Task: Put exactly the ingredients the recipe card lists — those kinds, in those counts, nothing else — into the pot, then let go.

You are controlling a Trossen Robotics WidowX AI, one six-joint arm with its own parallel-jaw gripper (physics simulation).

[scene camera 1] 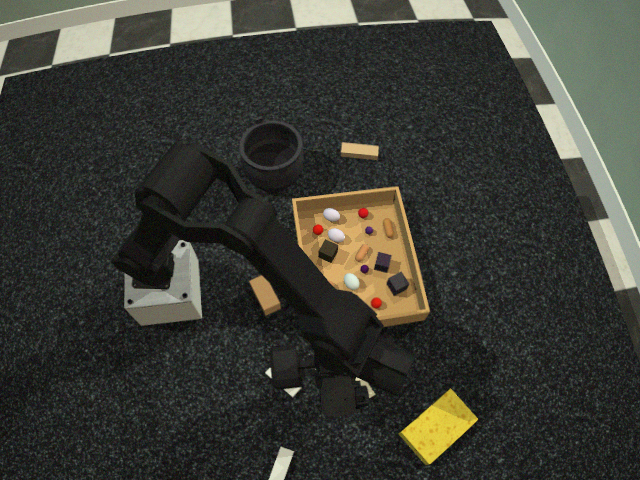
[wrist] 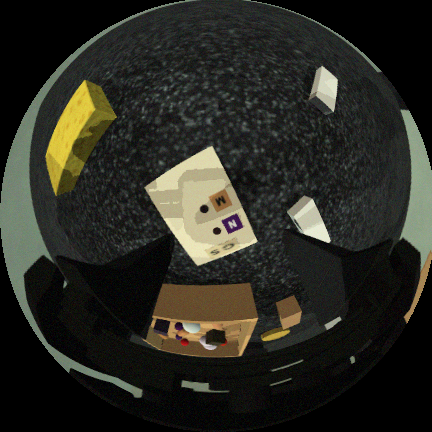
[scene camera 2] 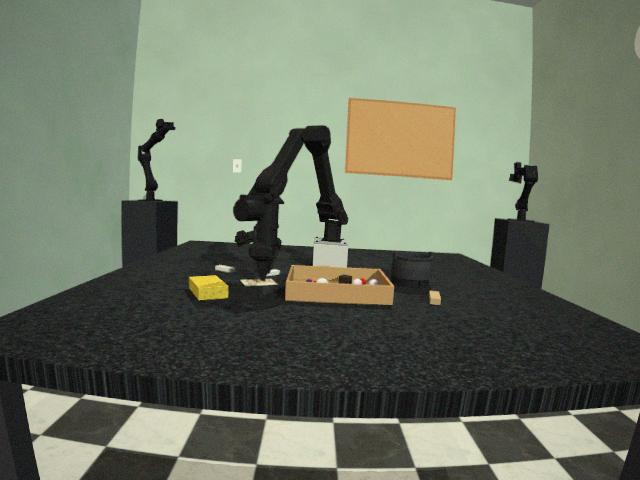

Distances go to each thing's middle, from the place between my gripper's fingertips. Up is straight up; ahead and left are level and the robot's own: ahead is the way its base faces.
Labels:
Right now the wooden tray [scene camera 1: 411, 305] is 5 cm ahead of my hand, 20 cm to the left of it and 1 cm above it. The rest, counted from my hand: dark pot [scene camera 2: 409, 269]: 11 cm behind, 41 cm to the left, 4 cm above.

